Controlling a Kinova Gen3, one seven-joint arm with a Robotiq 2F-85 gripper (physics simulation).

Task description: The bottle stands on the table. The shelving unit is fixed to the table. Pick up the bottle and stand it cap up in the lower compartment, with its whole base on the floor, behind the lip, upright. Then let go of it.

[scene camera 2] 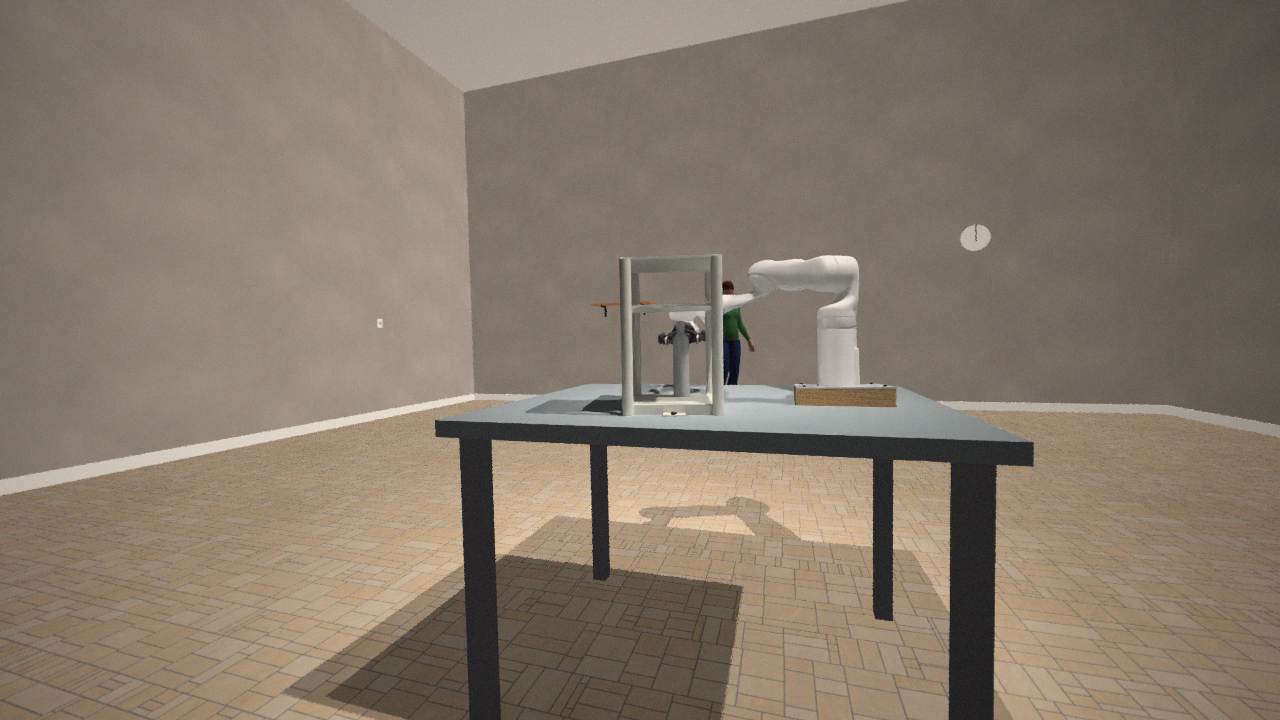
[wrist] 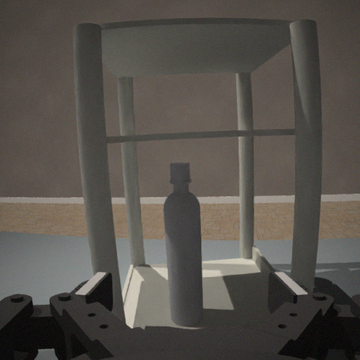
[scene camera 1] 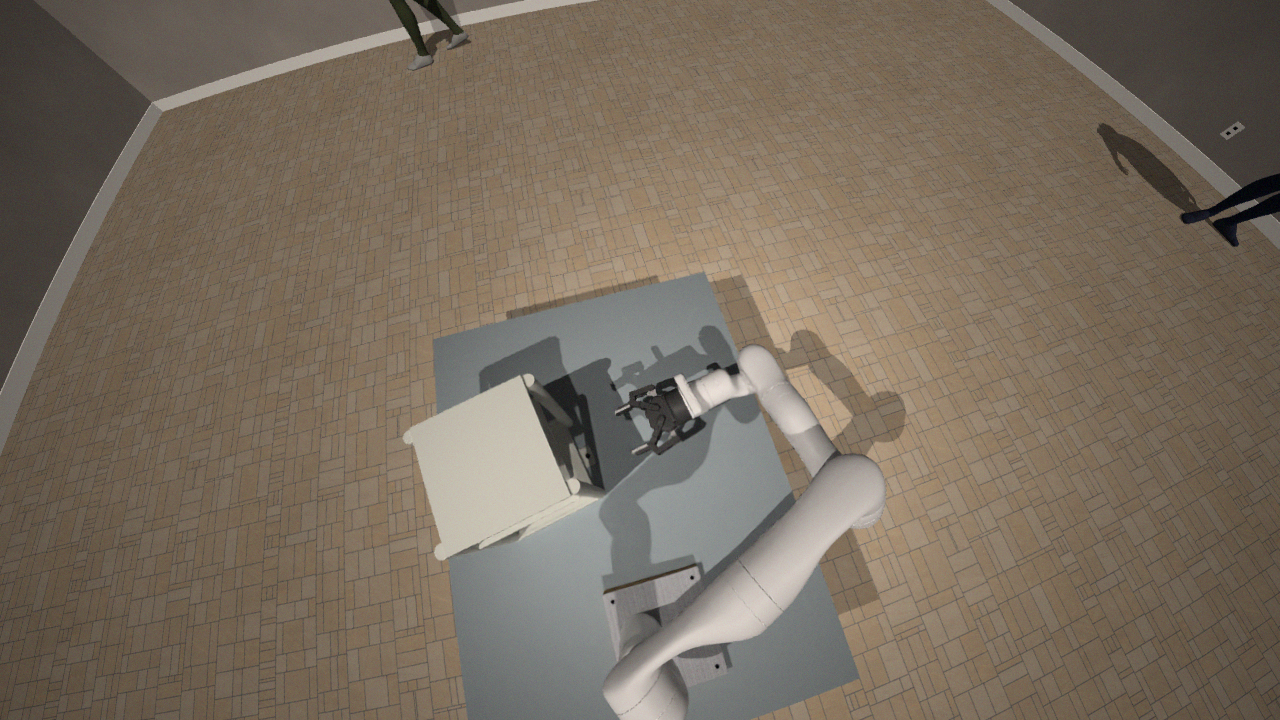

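Pixels of known places: gripper, fingertip midpoint: (scene camera 1: pixel 623 433); arm's base, link origin: (scene camera 2: pixel 837 385) (scene camera 1: pixel 641 636).
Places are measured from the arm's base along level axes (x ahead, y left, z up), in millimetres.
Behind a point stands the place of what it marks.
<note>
The grey bottle (wrist: pixel 184 260) (scene camera 2: pixel 681 367) @[x 383, y 98, z 55 mm] stands upright, cap up, in the lower compartment of the pale shelving unit (scene camera 1: pixel 492 461) @[x 393, y 125, z 312 mm] (scene camera 2: pixel 627 340) @[x 472, y 277, z 126 mm] (wrist: pixel 305 150). In the wrist view its base rests on the compartment floor (wrist: pixel 220 290), between the side rails and below the thin middle shelf (wrist: pixel 200 136). The front lip is hidden behind the gripper body, so the gap between it and the base cannot be told. My gripper (scene camera 1: pixel 630 429) @[x 414, y -92, z 120 mm] (wrist: pixel 190 291) is open and empty. It is outside the unit, in front of its open side, apart from the bottle, with its fingers pointing at the unit.
The unit's front posts (wrist: pixel 92 150) stand on both sides of the opening. The arm's base plate (scene camera 1: pixel 626 598) @[x 82, y 9, z 0 mm] (scene camera 2: pixel 844 395) @[x -6, y 64, z -17 mm] is on the blue-grey table (scene camera 1: pixel 716 510) @[x 194, y -252, z -43 mm] (scene camera 2: pixel 760 434) @[x 189, y 415, z -47 mm], off to the side of the unit. The arm (scene camera 1: pixel 769 573) @[x 122, y -226, z 358 mm] reaches over the table's edge.
</note>
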